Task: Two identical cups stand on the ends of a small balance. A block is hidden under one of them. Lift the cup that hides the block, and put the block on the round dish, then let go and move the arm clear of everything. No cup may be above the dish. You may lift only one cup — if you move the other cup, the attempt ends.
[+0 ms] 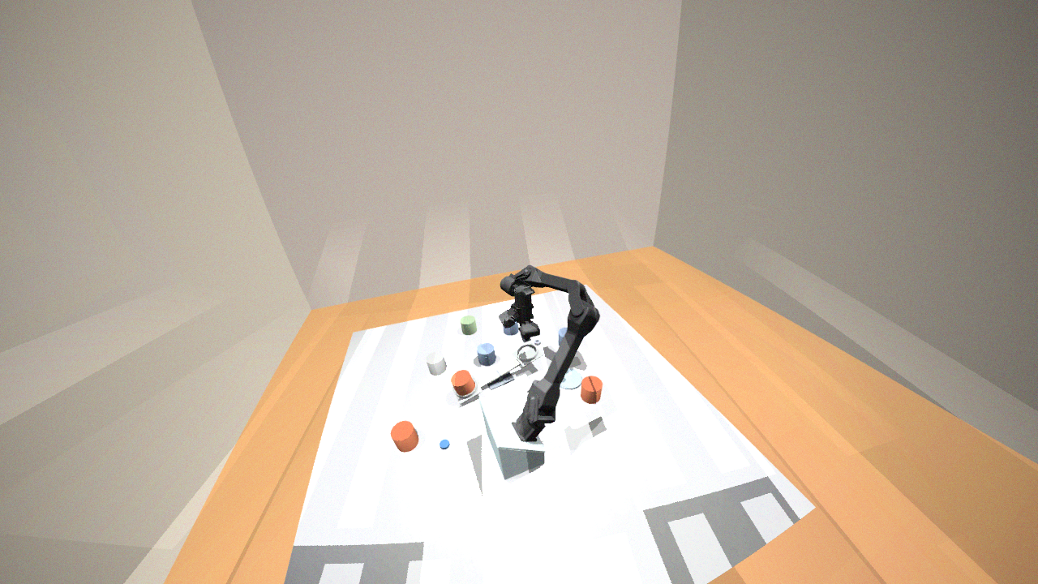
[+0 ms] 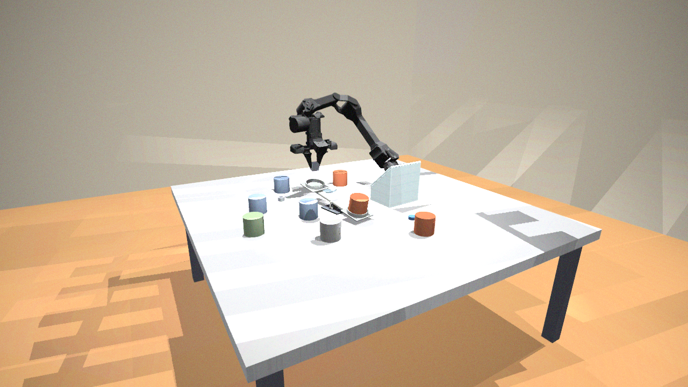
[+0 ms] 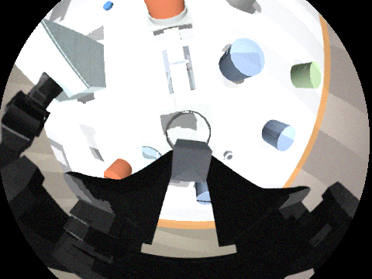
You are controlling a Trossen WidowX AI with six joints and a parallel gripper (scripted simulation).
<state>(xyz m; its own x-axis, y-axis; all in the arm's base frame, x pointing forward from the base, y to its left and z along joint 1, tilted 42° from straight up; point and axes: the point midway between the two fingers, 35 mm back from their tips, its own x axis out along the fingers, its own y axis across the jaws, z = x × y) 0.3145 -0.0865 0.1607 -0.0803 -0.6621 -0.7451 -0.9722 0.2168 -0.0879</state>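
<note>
My gripper tip is now 130 mm past the pale blue round dish, 100 mm to the left of it and 150 mm above it. The rest, counted from my gripper tip: balance 120 mm to the left, 110 mm below; then grey block 10 mm above; then dark ring 100 mm ahead, 100 mm to the right, 140 mm below.
</note>
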